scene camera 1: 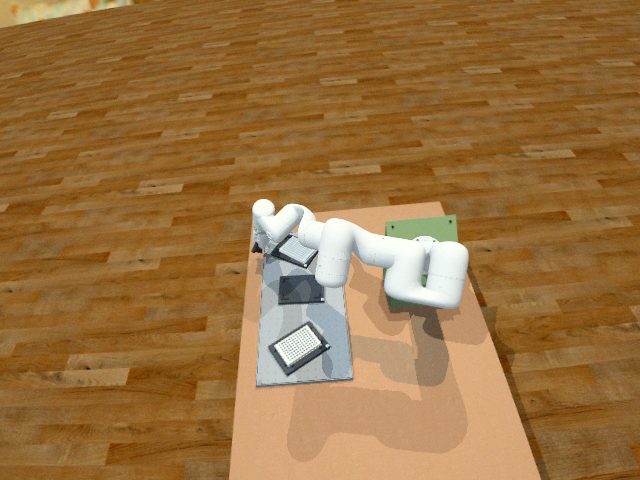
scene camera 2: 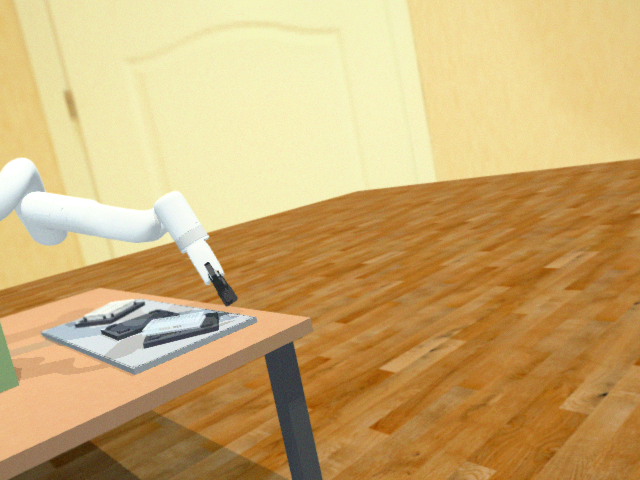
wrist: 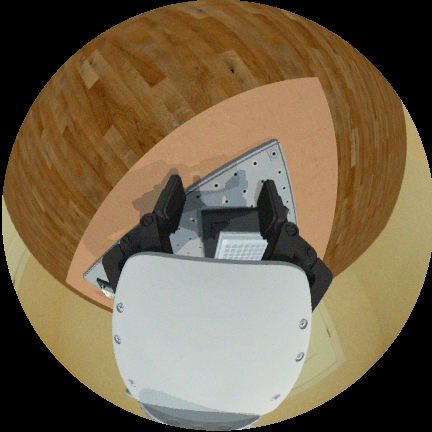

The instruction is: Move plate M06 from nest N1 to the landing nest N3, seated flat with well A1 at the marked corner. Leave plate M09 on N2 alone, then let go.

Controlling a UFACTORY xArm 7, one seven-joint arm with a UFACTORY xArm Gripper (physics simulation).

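Note:
A pale bluish plate (scene camera 1: pixel 298 250) (scene camera 2: pixel 178 322) (wrist: pixel 242 246) rests on a dark nest (scene camera 2: pixel 180 335) (wrist: pixel 209 235) at the board's far end. A cream plate (scene camera 1: pixel 298 345) (scene camera 2: pixel 111 310) sits on the nest (scene camera 1: pixel 290 369) at the opposite end. The middle nest (scene camera 1: pixel 301 289) (scene camera 2: pixel 121 329) is empty. Plate and nest labels are not readable, so I cannot tell which plate is M06. My gripper (scene camera 1: pixel 256 248) (scene camera 2: pixel 230 301) (wrist: pixel 221 187) is open and empty, tilted, above the board's outer edge beside the bluish plate. Part of that plate is hidden by the gripper body in the wrist view.
The nests stand on a grey perforated board (scene camera 1: pixel 336 361) (scene camera 2: pixel 135 365) (wrist: pixel 265 156) on the wooden table (scene camera 1: pixel 413 454) (scene camera 2: pixel 279 320) (wrist: pixel 305 115). A green base plate (scene camera 1: pixel 421 227) (scene camera 2: pixel 6 361) carries the arm. The arm's links pass above the far part of the board.

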